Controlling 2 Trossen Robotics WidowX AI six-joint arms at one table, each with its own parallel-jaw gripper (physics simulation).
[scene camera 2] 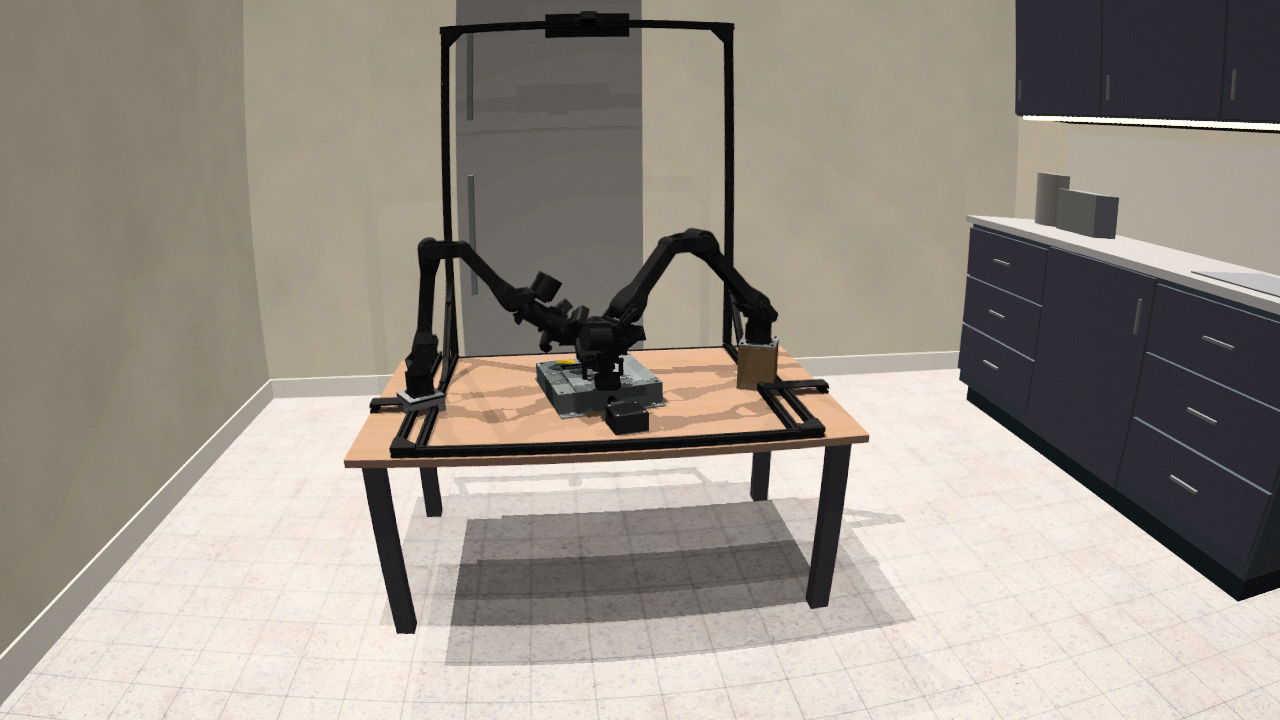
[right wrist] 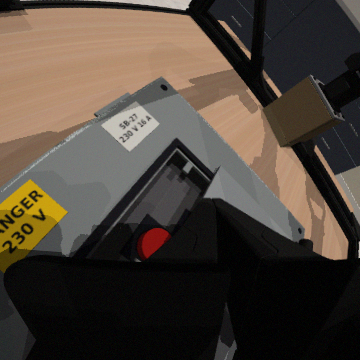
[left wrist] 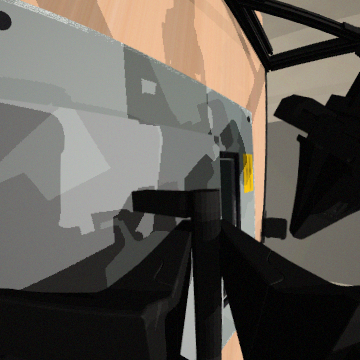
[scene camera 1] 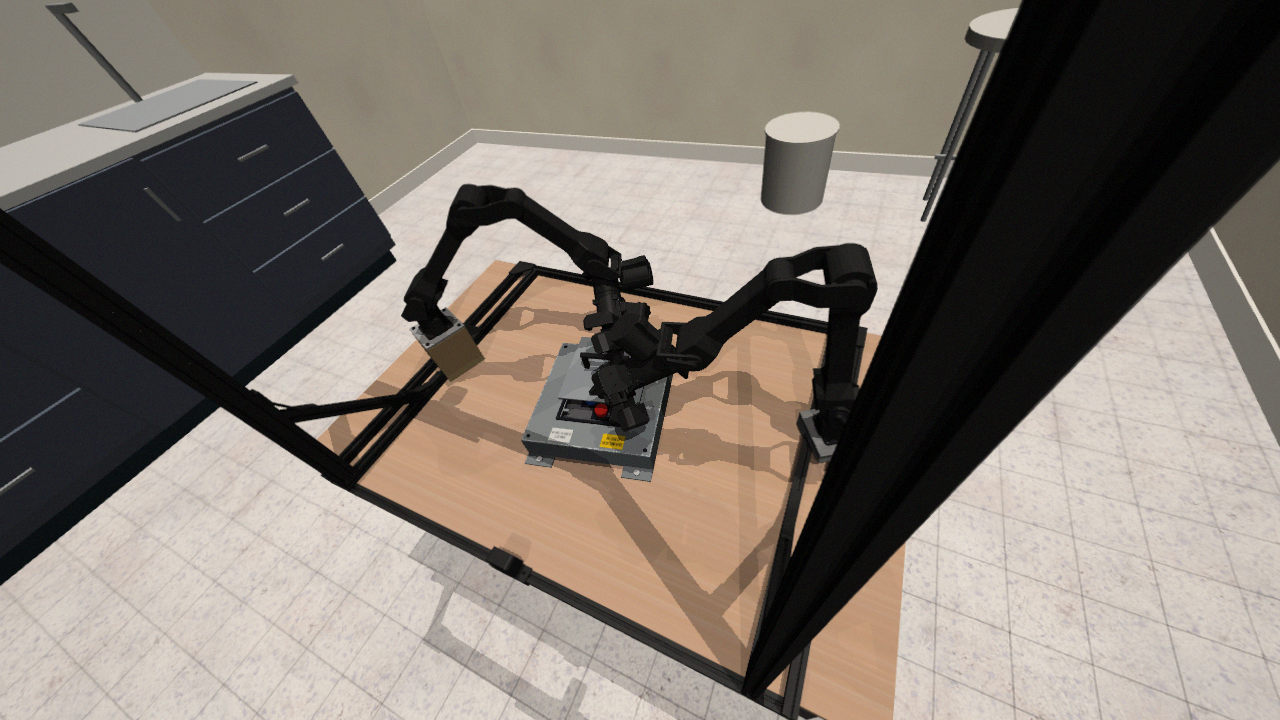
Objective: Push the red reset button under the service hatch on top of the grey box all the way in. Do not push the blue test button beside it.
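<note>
The grey box lies on the table. Its light grey hatch leaves a framed opening uncovered near the labelled edge. The round red button shows in that opening, partly behind a right finger in the right wrist view; its depth is unclear. The blue test button cannot be made out clearly. My left gripper is shut on the black hatch handle. My right gripper is shut and empty, above the box near the hatch edge and beside the red button.
A yellow danger label and a white label are on the box. The arms cross closely above it. A black block stands beside the box. A black frame runs around the wooden table.
</note>
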